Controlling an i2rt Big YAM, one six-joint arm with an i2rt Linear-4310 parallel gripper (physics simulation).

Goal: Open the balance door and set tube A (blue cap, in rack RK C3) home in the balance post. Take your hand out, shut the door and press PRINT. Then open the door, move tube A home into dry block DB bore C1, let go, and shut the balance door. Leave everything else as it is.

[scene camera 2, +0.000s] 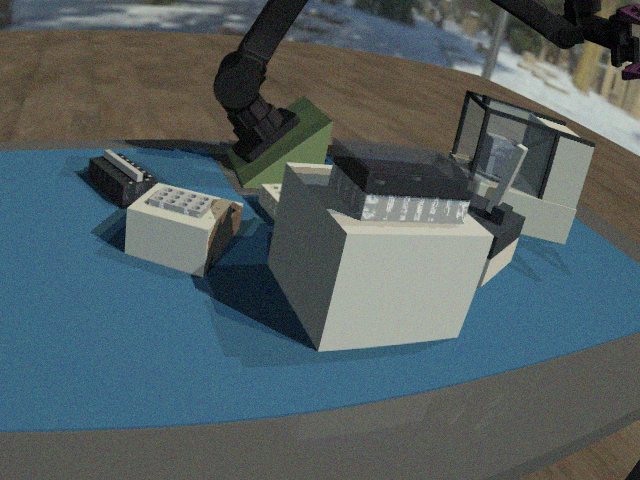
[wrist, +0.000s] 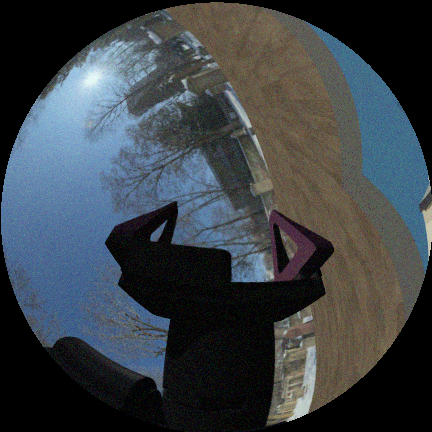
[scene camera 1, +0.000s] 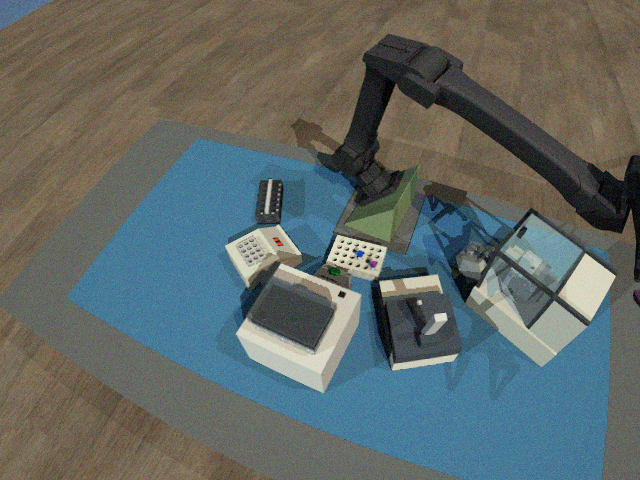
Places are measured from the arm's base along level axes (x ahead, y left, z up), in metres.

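Pixels of known places: gripper, fingertip midpoint: (wrist: 224,209); arm's base at its link origin: (scene camera 2: 267,137) (scene camera 1: 381,190).
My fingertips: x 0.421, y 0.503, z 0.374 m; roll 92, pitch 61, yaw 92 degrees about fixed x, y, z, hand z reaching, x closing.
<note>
Ahead of a thing's pixels: the offset from my fingertips to its top centre.
My gripper (scene camera 2: 629,42) (wrist: 224,209) is open and empty, raised high off to the right of the mat, beyond the balance. Tube A's blue cap {dz -0.374, dx -0.209, dy -0.491 m} (scene camera 1: 359,253) stands in the cream rack {dz -0.398, dx -0.218, dy -0.501 m} (scene camera 1: 339,248), next to a purple-capped tube {dz -0.374, dx -0.192, dy -0.452 m} (scene camera 1: 373,264). In scene view 2 the rack is mostly hidden. The balance (scene camera 1: 583,289) (scene camera 2: 542,214) is the white unit with dark-framed glass at the right; I cannot tell its door's state, and its post is unclear. The dry block {dz -0.358, dx -0.138, dy -0.713 m} (scene camera 1: 263,253) (scene camera 2: 165,232), a cream unit with a grid of bores and a red display, stands left of the rack. The PRINT button cannot be made out.
A large white box with a dark lid {dz -0.238, dx -0.019, dy -0.532 m} (scene camera 1: 294,312) (scene camera 2: 403,279) stands in front of the rack. A dark-topped unit with a white lever {dz -0.326, dx -0.099, dy -0.318 m} (scene camera 1: 421,335) stands between it and the balance. A black strip block {dz -0.380, dx -0.309, dy -0.786 m} (scene camera 1: 270,201) (scene camera 2: 119,178) and the arm's green wedge base (scene camera 1: 382,214) (scene camera 2: 297,149) are behind.
</note>
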